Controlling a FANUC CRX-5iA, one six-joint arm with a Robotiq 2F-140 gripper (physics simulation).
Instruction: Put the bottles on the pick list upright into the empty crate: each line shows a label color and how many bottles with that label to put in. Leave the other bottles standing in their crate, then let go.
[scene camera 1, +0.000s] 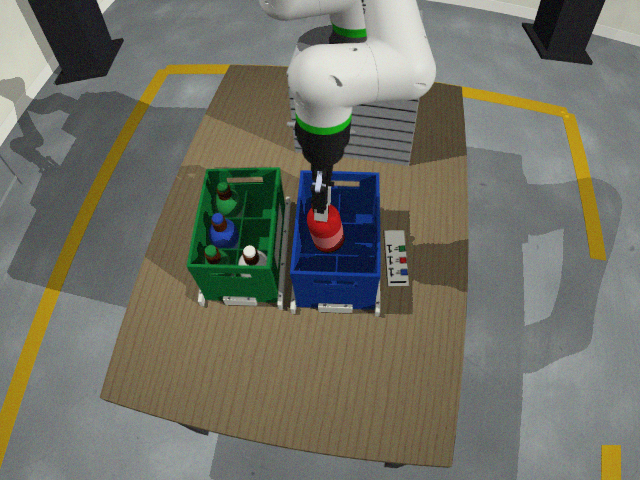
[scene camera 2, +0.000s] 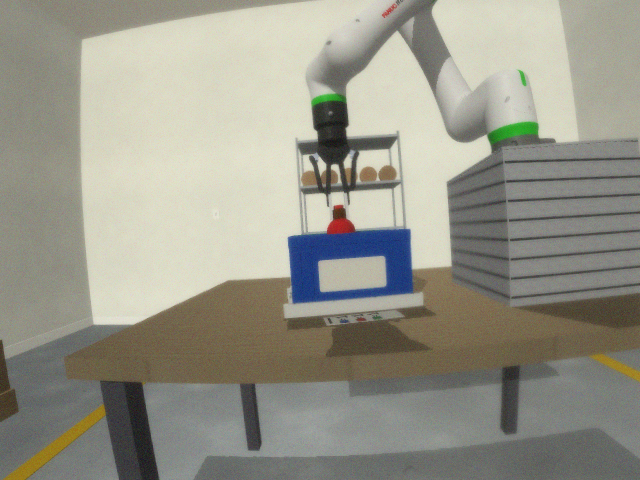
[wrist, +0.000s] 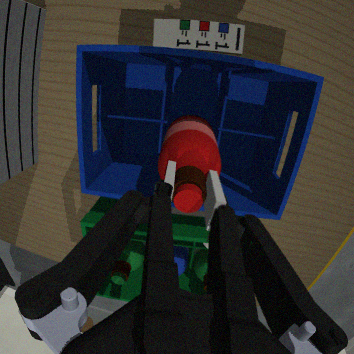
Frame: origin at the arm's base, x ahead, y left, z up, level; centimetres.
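Seen in the pictures: gripper, fingertip midpoint: (scene camera 1: 322, 211) (scene camera 2: 339, 219) (wrist: 189, 177); arm's base, link origin: (scene camera 1: 357, 42).
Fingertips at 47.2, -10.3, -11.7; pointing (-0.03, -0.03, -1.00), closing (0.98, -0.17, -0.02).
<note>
Pixels of each thing's middle, then the offset from my fingertips to it, as dx, dy, dz. Level surfaces: height alone.
- red bottle, body centre: (wrist: 189, 161) (scene camera 1: 324, 221) (scene camera 2: 341, 235) -0.2, +0.2, -4.1
- pick list, body centre: (wrist: 198, 34) (scene camera 2: 363, 317) (scene camera 1: 396, 257) +0.1, +18.1, -20.9
- green crate, body centre: (wrist: 171, 242) (scene camera 1: 240, 234) -2.5, -20.0, -12.3
- blue bottle, body centre: (wrist: 170, 256) (scene camera 1: 223, 235) -2.6, -24.4, -12.5
- white bottle, body centre: (scene camera 1: 254, 267) +6.4, -16.1, -12.5
- wooden table, surface height: dz -21.0
My gripper (scene camera 1: 321, 212) (scene camera 2: 338, 206) (wrist: 189, 177) is shut on the neck of the red bottle (scene camera 1: 326, 232) (scene camera 2: 340, 226) (wrist: 189, 150). The bottle is upright, its body partly down inside the blue crate (scene camera 1: 361, 293) (scene camera 2: 299, 258) (wrist: 80, 120), at the middle cell on the green crate's side. Its base is hidden in scene camera 2; I cannot tell whether it touches the crate floor. The pick list (scene camera 1: 397, 258) (scene camera 2: 356, 318) (wrist: 165, 35) shows one green, one red, one blue. In the green crate (scene camera 1: 235, 285) stand two green bottles (scene camera 1: 226, 203) (scene camera 1: 212, 255), a blue bottle (scene camera 1: 223, 235) and a white bottle (scene camera 1: 251, 258).
The crates stand side by side on the wooden table (scene camera 1: 289, 372), with white rails (scene camera 1: 282, 263) around their bases. Blue dividers split the blue crate into cells. The slatted robot base (scene camera 1: 382, 129) (scene camera 2: 558, 222) stands behind. A shelf rack (scene camera 2: 348, 184) is in the background.
</note>
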